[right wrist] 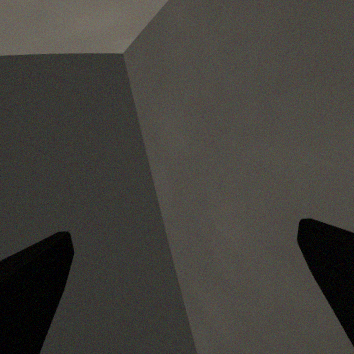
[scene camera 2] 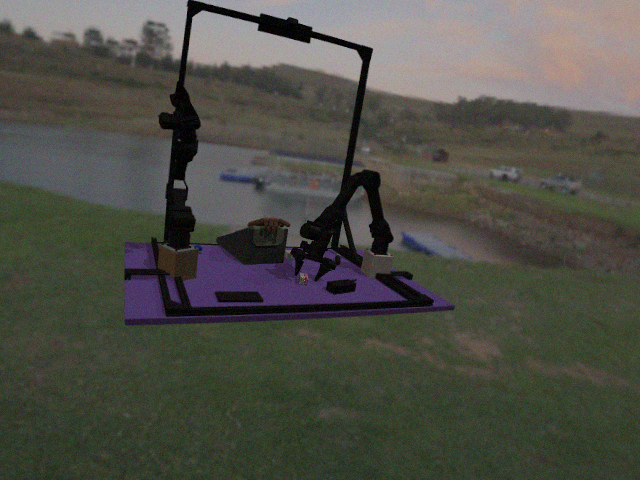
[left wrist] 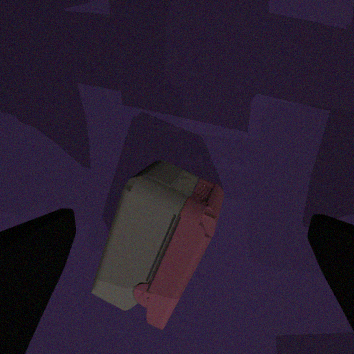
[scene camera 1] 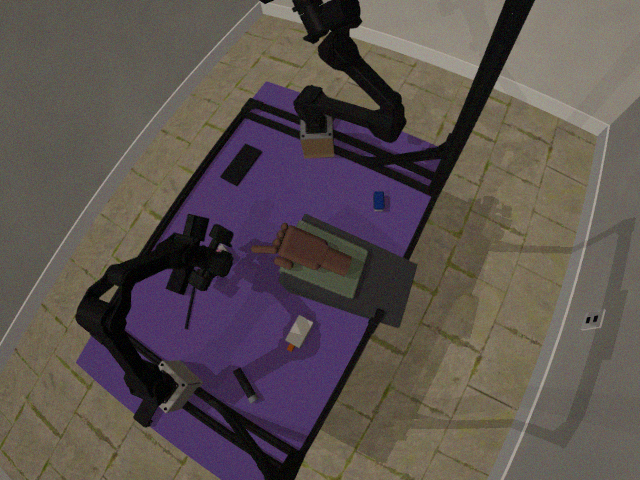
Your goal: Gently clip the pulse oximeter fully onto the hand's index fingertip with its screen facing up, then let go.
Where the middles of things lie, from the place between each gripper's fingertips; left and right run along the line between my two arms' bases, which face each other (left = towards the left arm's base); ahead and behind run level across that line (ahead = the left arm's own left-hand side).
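The pulse oximeter (left wrist: 159,232) is 10 mm ahead of my left hand, and 10 mm to the right of it too.
Counted from my right hand, the pulse oximeter is 630 mm below, 520 mm to the left and 20 mm ahead.
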